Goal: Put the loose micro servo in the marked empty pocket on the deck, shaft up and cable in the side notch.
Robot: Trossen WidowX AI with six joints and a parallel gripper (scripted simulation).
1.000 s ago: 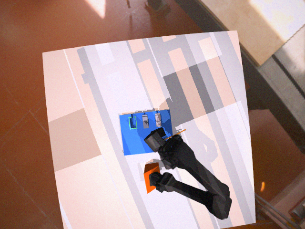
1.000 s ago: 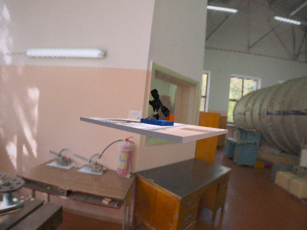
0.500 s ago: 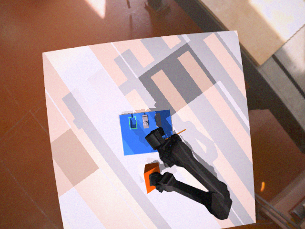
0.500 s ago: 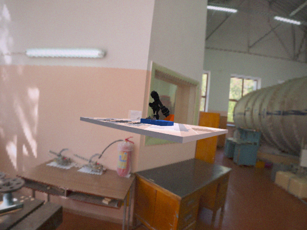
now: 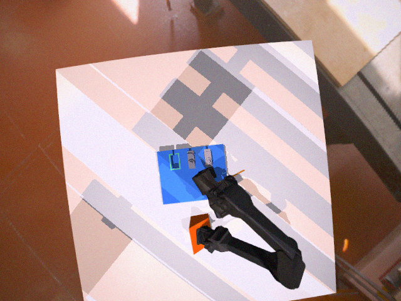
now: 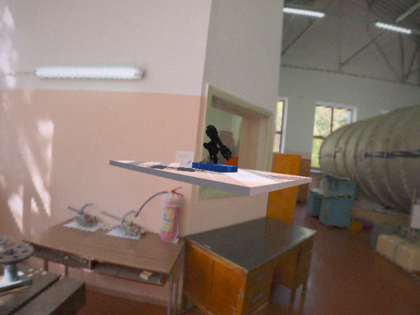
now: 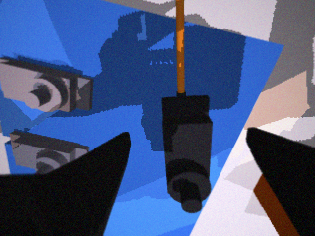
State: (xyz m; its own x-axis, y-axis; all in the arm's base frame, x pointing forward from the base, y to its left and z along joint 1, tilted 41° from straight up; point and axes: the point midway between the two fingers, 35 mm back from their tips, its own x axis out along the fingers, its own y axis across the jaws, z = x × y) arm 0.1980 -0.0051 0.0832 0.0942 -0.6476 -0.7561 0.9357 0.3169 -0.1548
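The blue deck lies 8 cm to the left of my gripper tip, 7 cm below it and 1 cm ahead of it.
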